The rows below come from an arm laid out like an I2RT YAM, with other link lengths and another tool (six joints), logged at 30 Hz.
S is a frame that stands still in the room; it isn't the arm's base.
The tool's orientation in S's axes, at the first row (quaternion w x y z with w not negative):
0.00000 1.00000 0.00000 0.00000
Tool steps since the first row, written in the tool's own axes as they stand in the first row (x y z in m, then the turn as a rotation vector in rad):
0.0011 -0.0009 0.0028 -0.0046 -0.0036 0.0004
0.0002 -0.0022 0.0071 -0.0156 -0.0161 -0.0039
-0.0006 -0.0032 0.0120 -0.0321 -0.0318 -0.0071
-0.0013 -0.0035 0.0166 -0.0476 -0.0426 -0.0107
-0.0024 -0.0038 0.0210 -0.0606 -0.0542 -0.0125
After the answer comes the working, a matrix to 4 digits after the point.
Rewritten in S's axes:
0.0011 0.0009 -0.0028 -0.0046 0.0036 -0.0004
0.0002 0.0022 -0.0071 -0.0156 0.0161 0.0039
-0.0006 0.0032 -0.0120 -0.0321 0.0318 0.0071
-0.0013 0.0035 -0.0166 -0.0476 0.0426 0.0107
-0.0024 0.0038 -0.0210 -0.0606 0.0542 0.0125

The tool's axes in the first row as the columns of a matrix, in S's axes (rounded; the answer above uses it unrounded):
1.0000 0.0000 0.0000
0.0000 -1.0000 0.0000
0.0000 0.0000 -1.0000

